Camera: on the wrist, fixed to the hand. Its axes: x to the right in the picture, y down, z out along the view.
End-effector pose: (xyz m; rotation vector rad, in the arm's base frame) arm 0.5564 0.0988 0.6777 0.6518 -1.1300 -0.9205
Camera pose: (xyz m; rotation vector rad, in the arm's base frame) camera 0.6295 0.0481 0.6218 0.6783 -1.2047 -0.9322
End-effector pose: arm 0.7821 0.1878 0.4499 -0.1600 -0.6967 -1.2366
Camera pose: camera 0.7758 0.1056 0.3848 -0.1507 -0.7801 -1.2321
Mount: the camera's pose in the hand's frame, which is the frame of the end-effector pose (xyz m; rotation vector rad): 0.0288 -0.0505 -0.0875 0.0496 -0.0587 -0.0153
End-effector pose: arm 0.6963 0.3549 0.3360 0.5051 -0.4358 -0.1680
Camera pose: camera 0.7584 0.3415 0.2523 0.5533 -0.4945 -0.1875
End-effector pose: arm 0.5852 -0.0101 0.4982 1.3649 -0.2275 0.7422
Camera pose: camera 0.6139 0.0808 0.4542 1.4353 -0.2461 0.6996
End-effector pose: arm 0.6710 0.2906 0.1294 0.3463 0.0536 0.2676
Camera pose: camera 0.7028 0.2813 0.0297 0.4027 0.0051 0.2411
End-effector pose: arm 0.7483 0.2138 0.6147 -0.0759 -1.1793 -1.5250
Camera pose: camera 0.7456 0.1253 0.5581 -0.0791 -1.2663 -1.5149
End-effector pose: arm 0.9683 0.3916 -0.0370 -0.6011 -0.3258 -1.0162
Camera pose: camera 0.9372 0.2990 -0.0756 -0.5851 -0.4068 -1.0037
